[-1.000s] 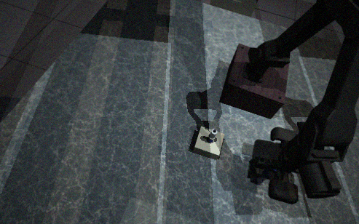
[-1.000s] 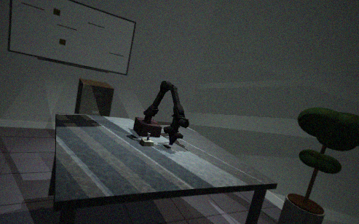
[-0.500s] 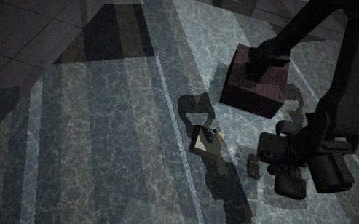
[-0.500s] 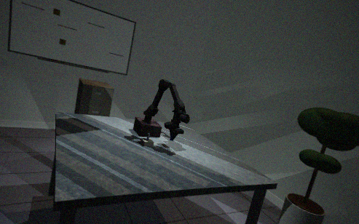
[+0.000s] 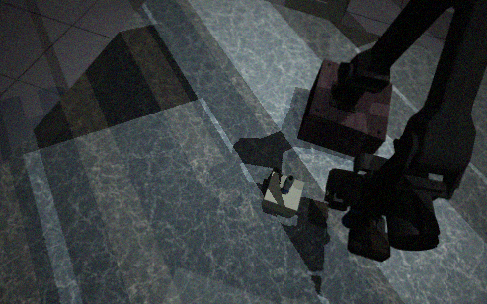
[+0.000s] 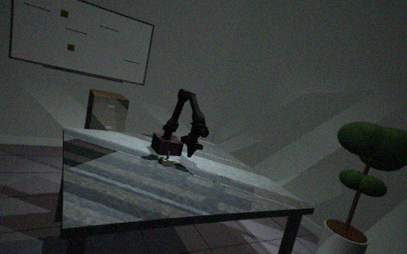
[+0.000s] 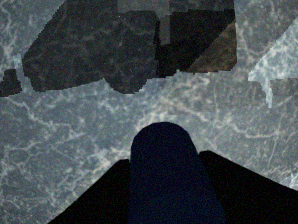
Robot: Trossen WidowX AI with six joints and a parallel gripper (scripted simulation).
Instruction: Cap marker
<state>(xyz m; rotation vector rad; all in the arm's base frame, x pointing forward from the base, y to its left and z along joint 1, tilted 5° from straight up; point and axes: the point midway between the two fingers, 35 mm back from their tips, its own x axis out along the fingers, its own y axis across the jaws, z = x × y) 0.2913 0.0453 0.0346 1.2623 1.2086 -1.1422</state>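
My gripper tip is 130 mm to the left of the holder block, 70 mm above it and 50 mm past it. From my gripper tip the other things lie so: blue cap: 10 mm above.
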